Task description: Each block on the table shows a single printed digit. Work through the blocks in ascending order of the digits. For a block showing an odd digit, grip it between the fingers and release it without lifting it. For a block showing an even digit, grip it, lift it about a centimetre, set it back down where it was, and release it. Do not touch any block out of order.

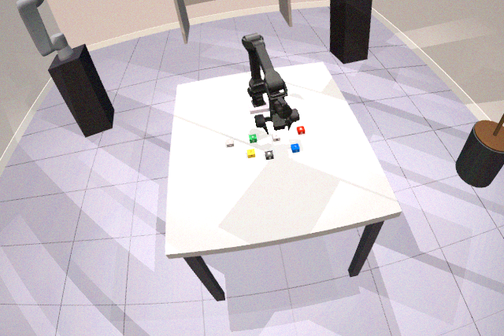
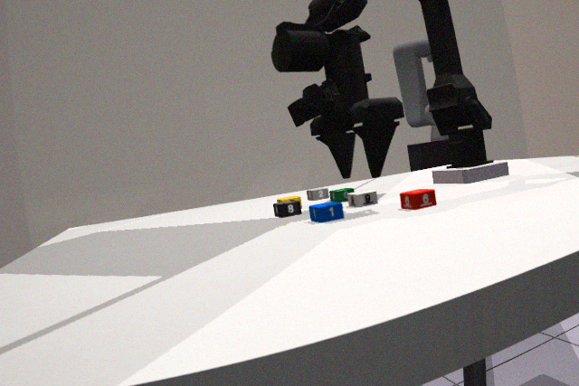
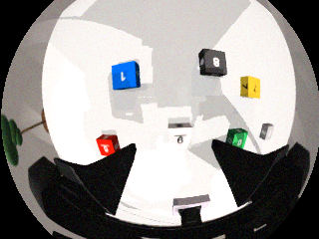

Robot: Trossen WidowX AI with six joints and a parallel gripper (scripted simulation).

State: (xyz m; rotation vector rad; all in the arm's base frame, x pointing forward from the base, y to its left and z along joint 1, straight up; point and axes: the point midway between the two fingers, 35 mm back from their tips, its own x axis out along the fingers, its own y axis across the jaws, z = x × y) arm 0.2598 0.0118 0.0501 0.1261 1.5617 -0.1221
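Right now the white-grey block is 1 cm behind my gripper tip, 1 cm to the right of it and 3 cm below it. From my gripper tip the other things lie so: black block (9 cm ahead, 7 cm to the right, 3 cm below); then red block (11 cm to the left, 3 cm below); then blue block (9 cm ahead, 4 cm to the left, 3 cm below).
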